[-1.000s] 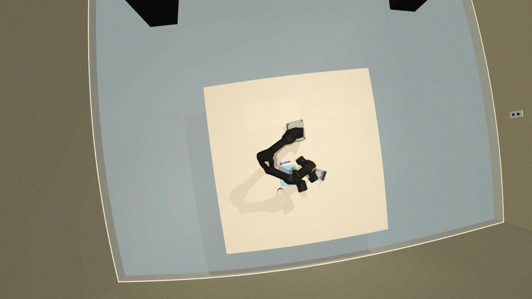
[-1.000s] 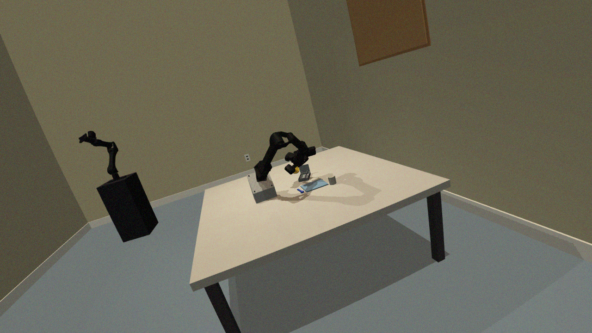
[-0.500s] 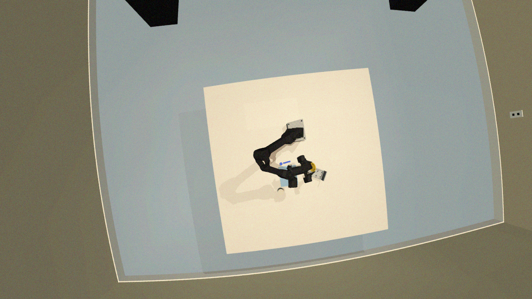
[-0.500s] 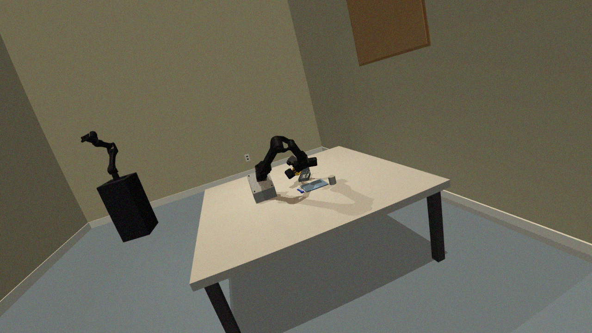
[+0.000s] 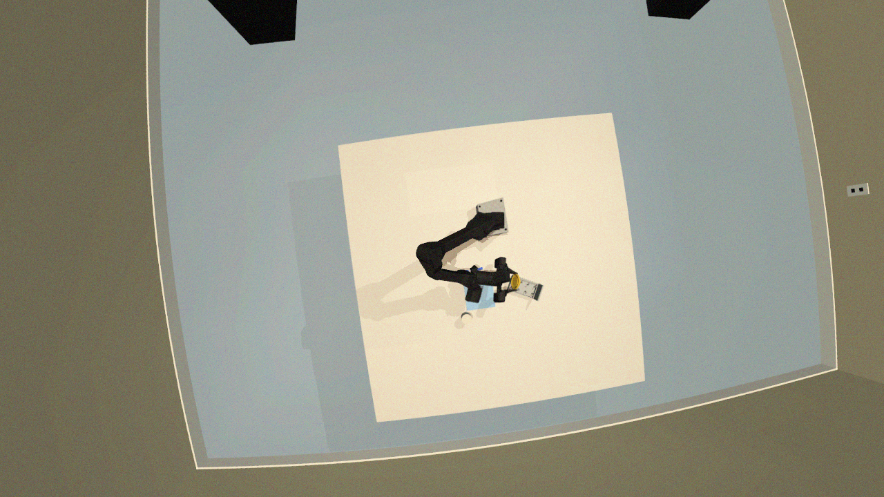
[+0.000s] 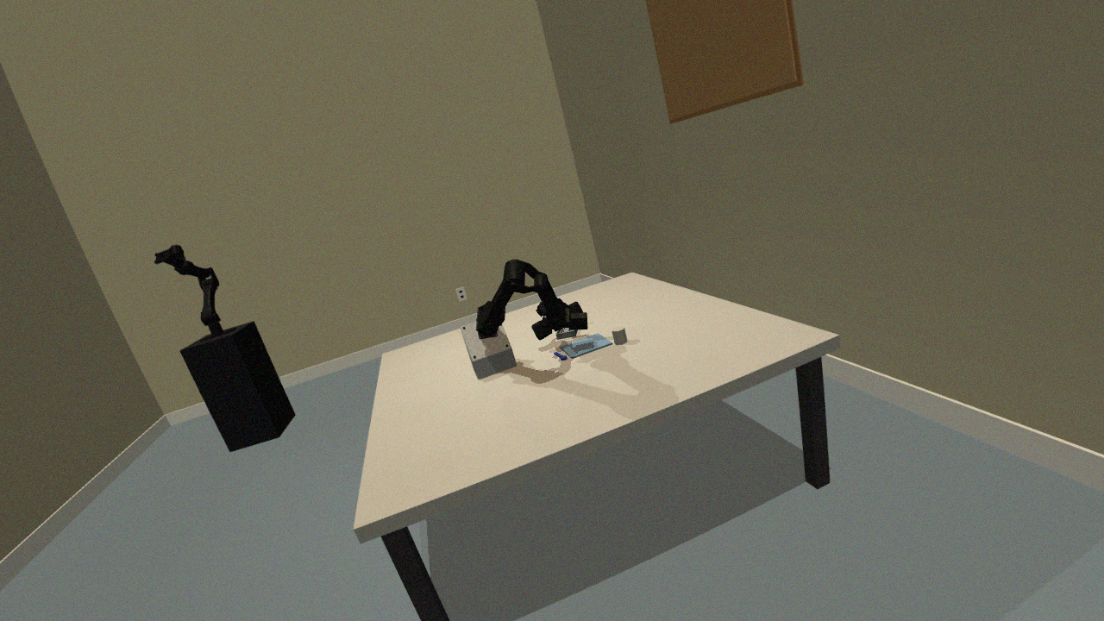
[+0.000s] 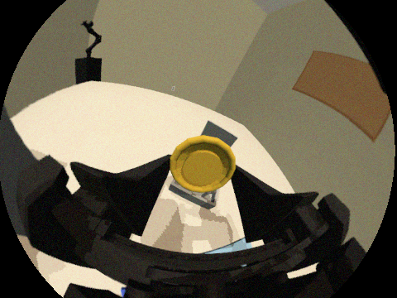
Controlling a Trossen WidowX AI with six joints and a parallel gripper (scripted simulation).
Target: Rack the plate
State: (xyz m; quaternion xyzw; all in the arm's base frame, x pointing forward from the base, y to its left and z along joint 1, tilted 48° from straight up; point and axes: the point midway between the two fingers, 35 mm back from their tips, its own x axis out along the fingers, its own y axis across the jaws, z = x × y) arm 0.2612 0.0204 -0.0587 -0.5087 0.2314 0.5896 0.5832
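My gripper tip is 30 mm short of the grey dish rack, 40 mm to the right of it and 50 mm above it. From my gripper tip the other things lie so: yellow plate 10 mm to the right; then light blue mat 50 mm ahead, 160 mm to the right, 70 mm below; then blue utensil 50 mm behind, 190 mm to the right, 70 mm below.
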